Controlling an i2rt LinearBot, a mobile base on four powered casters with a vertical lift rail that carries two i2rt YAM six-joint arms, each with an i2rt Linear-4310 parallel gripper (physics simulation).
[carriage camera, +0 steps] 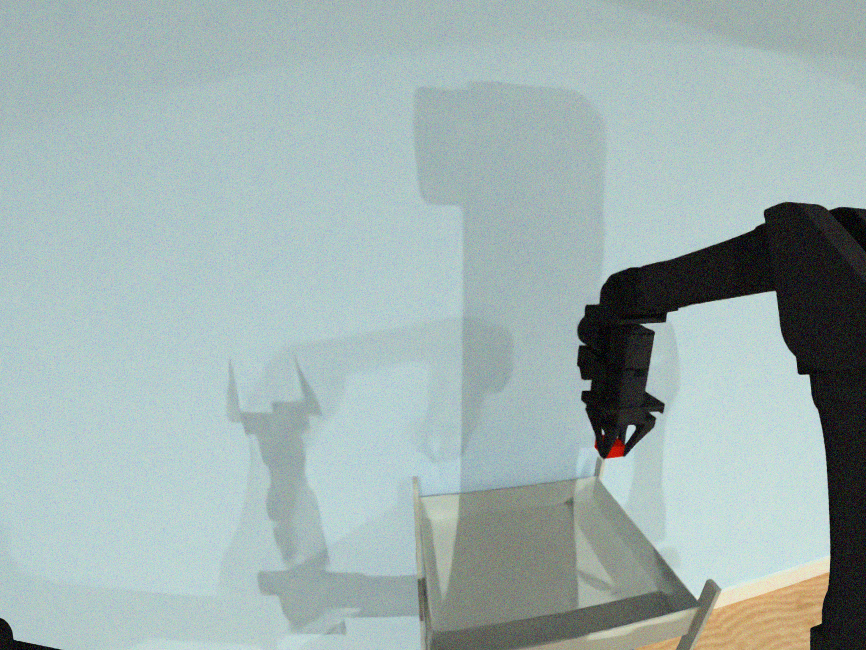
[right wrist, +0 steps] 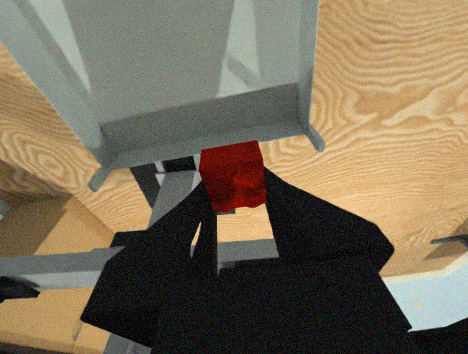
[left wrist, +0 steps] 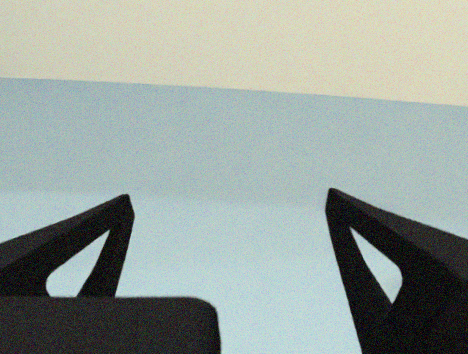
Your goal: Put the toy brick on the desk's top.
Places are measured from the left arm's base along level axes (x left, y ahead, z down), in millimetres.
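Pixels of known places: left gripper, between the fingertips: (left wrist: 228, 202); right gripper, between the fingertips: (carriage camera: 611, 455) (right wrist: 236, 178).
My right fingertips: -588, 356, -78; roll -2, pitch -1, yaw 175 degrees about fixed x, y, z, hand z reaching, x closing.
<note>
Behind a point stands the place of what it marks, as x, y, z.
The red toy brick (carriage camera: 613, 448) @[-584, 350, -97] (right wrist: 232, 172) @[-586, 378, -98] is held between the fingertips of my right gripper (carriage camera: 614, 454) @[-588, 356, -78] (right wrist: 236, 178) @[-588, 356, -78], which is shut on it. In the carriage view they hang in the air above the far right corner of the grey cart's top tray. In the right wrist view the brick shows just beyond the tray's end wall. My left gripper (left wrist: 228, 202) @[8, 47, -433] is open and empty, with pale blue wall behind its fingers; its fingers do not show in the carriage view. I cannot make out the desk in any view.
The grey cart (carriage camera: 647, 626) @[-639, 240, 165] (right wrist: 200, 116) @[-524, 277, 219] has raised tray walls and corner posts. A pale blue wall (carriage camera: 139, 279) @[230, 492, -350] stands behind it, with shadows of the arms. Wood-grain floor (right wrist: 390, 130) @[-1621, -187, 881] surrounds the cart. A tan, box-like thing (right wrist: 75, 225) @[623, -661, 679] shows at the left of the right wrist view.
</note>
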